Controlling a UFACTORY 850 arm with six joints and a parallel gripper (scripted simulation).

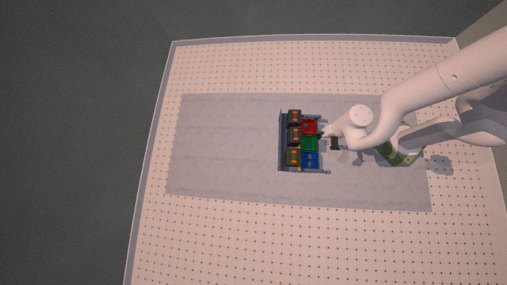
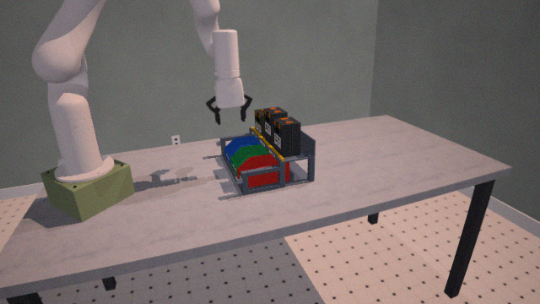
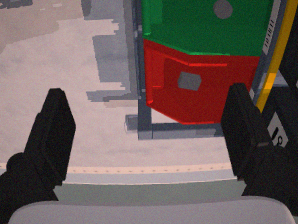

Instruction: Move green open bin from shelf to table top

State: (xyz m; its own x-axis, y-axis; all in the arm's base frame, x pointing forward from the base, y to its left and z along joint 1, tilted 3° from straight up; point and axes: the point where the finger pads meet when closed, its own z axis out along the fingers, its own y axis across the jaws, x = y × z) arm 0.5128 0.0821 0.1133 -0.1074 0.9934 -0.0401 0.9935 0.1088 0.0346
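My hand is 10 mm past the shelf front rail and 200 mm above it. Round my hand: black box 190 mm ahead, 100 mm to the right, 50 mm below; blue bin 70 mm ahead, 120 mm to the left, 170 mm below; green open bin 80 mm ahead, 10 mm to the left, 170 mm below.
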